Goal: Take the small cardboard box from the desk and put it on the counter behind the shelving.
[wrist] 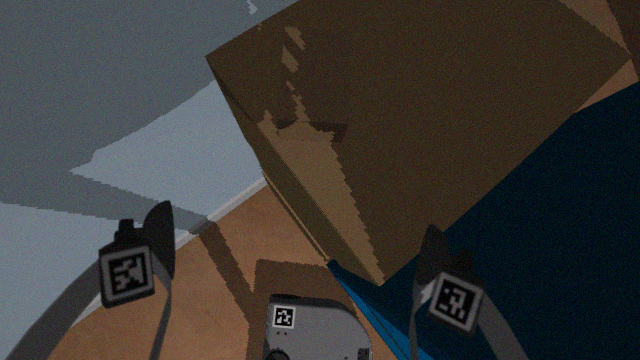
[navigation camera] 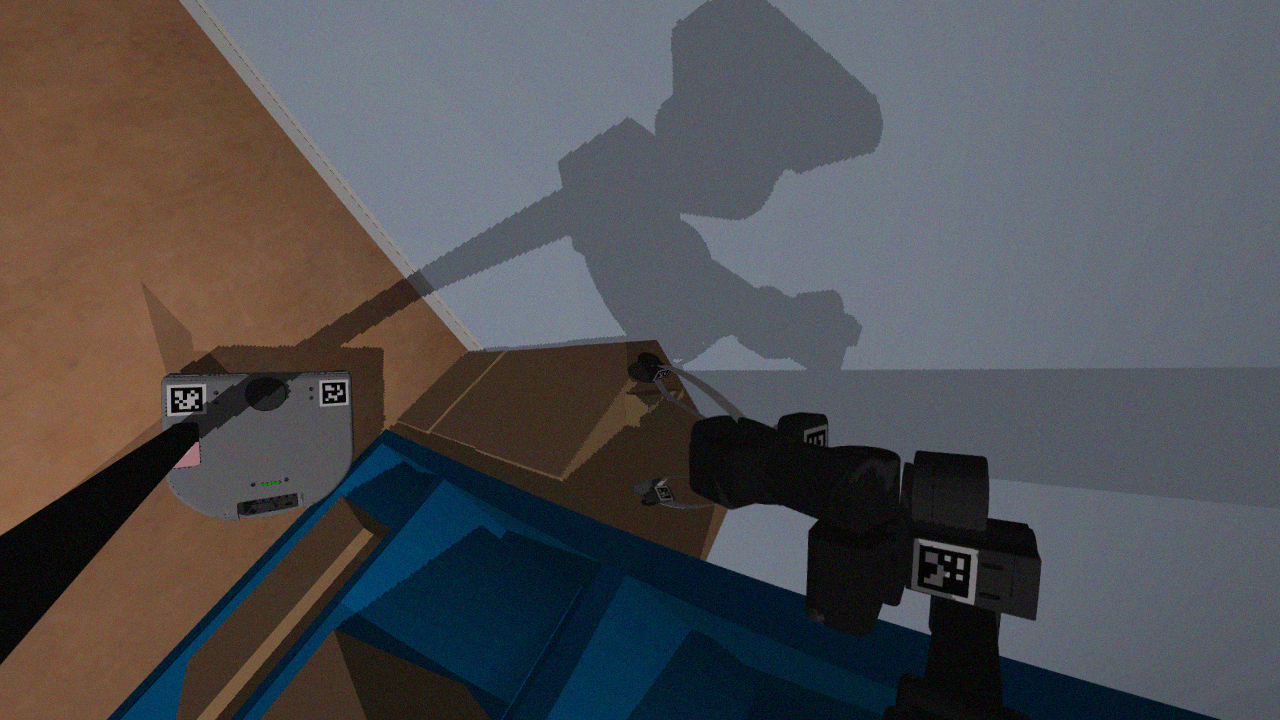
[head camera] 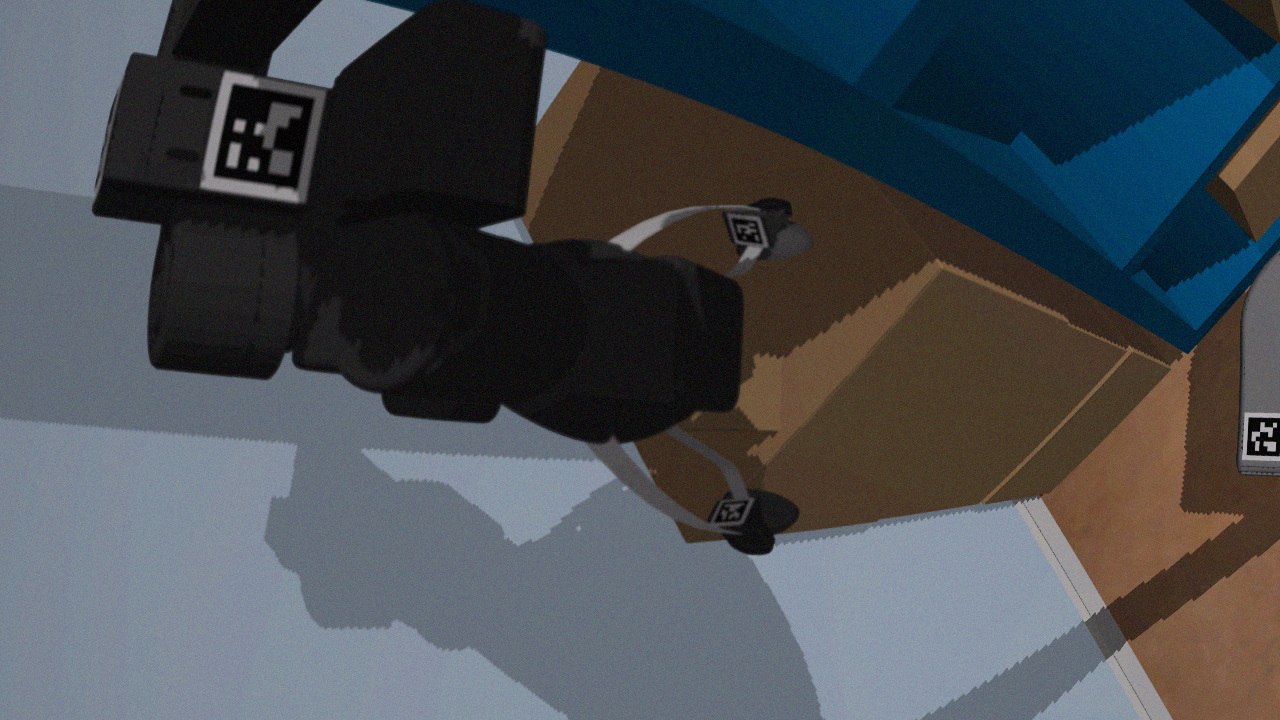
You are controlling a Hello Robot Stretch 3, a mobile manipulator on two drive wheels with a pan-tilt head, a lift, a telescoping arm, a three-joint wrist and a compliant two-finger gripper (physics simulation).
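Pixels of known places: gripper, fingertip midpoint: (wrist: 298,240) (navigation camera: 639,427) (head camera: 781,378); robot's base, origin of the base link: (wrist: 281,346) (navigation camera: 265,392).
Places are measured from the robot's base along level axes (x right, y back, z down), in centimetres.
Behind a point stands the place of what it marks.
The small cardboard box (head camera: 762,389) @[x 43.8, y 2.0, z -83.0 cm] (navigation camera: 635,411) @[x 43.8, y 1.9, z -83.2 cm] (wrist: 307,134) @[x 43.8, y 1.9, z -82.9 cm] is hard to make out against the brown desk (head camera: 930,402) (navigation camera: 537,385) @[x 42.9, y -1.5, z -57.1 cm] (wrist: 450,100). It sits near one end of the desk, and the gripper body partly hides it in the head view. My gripper (head camera: 778,379) @[x 34.0, y 2.1, z -92.8 cm] (navigation camera: 643,428) @[x 34.0, y 2.1, z -92.8 cm] (wrist: 298,240) @[x 34.0, y 2.1, z -92.8 cm] is open, its fingers wide apart and nothing held between them. In the head and navigation views the fingertips lie on either side of the box; their height over the desk is hard to judge. In the wrist view the box is beyond the fingertips. The counter cannot be identified.
Blue shelving (head camera: 895,143) @[x 26.1, y 13.6, z -93.8 cm] (navigation camera: 537,582) @[x 43.5, y 41.8, z -53.4 cm] (wrist: 540,210) @[x 38.6, y 23.7, z -84.6 cm] stands along one long side of the desk, with brown boards or boxes (navigation camera: 277,617) @[x -1.0, y 41.3, z -31.5 cm] in it. My grey base (navigation camera: 259,447) @[x -1.5, y 11.0, z -16.0 cm] (wrist: 315,335) @[x 8.7, y 9.5, z -16.0 cm] is on the orange-brown floor (navigation camera: 134,179) @[x -24.9, y -47.0, z 0.0 cm] beyond the desk's other end.
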